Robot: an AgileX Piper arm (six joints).
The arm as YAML. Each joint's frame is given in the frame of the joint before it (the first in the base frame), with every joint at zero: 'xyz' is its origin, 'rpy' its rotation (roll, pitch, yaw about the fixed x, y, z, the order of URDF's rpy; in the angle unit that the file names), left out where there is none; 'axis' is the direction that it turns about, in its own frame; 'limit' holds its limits. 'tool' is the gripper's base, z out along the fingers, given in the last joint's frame.
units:
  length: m
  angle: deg
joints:
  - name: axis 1
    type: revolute
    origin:
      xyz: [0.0, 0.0, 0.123]
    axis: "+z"
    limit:
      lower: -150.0
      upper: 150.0
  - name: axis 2
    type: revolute
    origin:
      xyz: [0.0, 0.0, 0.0]
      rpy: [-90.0, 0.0, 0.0]
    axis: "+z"
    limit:
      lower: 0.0
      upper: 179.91
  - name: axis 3
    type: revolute
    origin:
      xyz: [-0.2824, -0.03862, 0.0]
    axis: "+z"
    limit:
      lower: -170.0
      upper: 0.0
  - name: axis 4
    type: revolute
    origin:
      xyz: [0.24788, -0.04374, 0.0]
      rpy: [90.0, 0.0, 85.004]
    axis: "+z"
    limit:
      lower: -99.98
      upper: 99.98
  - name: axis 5
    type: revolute
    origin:
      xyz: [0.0, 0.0, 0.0]
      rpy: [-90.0, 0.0, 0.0]
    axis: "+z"
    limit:
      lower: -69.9
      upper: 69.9
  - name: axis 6
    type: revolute
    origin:
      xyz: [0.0, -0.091, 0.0]
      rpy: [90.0, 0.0, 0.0]
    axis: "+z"
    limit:
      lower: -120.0
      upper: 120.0
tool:
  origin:
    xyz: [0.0, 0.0, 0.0]
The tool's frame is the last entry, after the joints.
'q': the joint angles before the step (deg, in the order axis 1, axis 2, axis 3, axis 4, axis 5, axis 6). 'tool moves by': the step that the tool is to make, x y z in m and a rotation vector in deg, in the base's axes. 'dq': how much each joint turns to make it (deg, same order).
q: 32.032, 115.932, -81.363, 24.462, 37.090, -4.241
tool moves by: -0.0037, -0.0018, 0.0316, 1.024, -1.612, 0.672
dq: -0.007, -3.533, -1.617, -1.234, 3.211, 1.201
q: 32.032, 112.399, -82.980, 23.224, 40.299, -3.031
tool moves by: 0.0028, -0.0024, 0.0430, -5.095, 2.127, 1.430
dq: 0.001, -0.792, -9.828, -7.854, 14.390, 6.370
